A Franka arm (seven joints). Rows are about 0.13 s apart.
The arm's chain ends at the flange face. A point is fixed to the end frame.
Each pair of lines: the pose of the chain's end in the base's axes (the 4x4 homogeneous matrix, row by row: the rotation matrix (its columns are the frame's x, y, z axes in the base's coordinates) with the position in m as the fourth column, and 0 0 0 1 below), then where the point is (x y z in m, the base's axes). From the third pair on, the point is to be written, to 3 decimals.
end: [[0.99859 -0.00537 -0.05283 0.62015], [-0.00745 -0.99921 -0.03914 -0.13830], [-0.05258 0.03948 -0.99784 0.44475], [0 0 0 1]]
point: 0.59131 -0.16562 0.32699
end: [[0.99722 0.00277 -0.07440 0.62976], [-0.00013 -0.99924 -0.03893 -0.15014], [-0.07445 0.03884 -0.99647 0.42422], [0 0 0 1]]
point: 0.59855 -0.17760 0.30710
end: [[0.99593 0.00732 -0.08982 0.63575], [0.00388 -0.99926 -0.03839 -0.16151], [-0.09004 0.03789 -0.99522 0.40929], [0 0 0 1]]
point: 0.603 -0.189 0.293
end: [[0.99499 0.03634 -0.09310 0.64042], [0.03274 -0.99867 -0.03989 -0.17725], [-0.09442 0.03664 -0.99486 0.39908], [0 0 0 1]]
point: 0.608 -0.206 0.283
